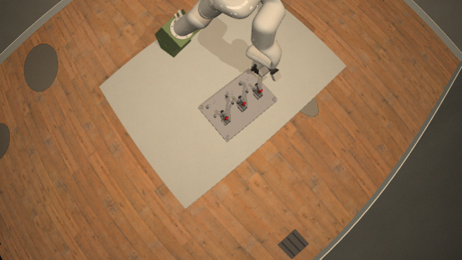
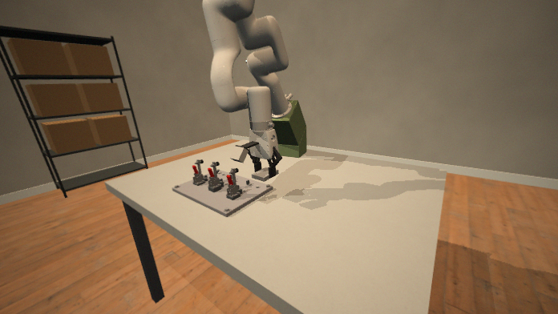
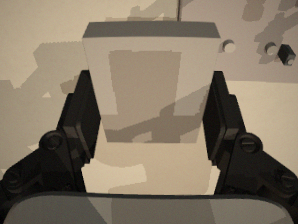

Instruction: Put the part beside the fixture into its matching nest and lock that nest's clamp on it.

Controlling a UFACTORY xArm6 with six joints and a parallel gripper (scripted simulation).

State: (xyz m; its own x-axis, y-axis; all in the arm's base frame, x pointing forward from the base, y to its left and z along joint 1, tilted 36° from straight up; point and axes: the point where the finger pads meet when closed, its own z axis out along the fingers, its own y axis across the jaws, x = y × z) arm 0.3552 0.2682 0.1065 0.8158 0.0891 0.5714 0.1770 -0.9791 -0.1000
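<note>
My gripper is now 10 cm short of the grey fixture plate, 18 cm to the left of it and 10 cm above it. The rest, counted from my hand: grey part: 1 cm below.
</note>
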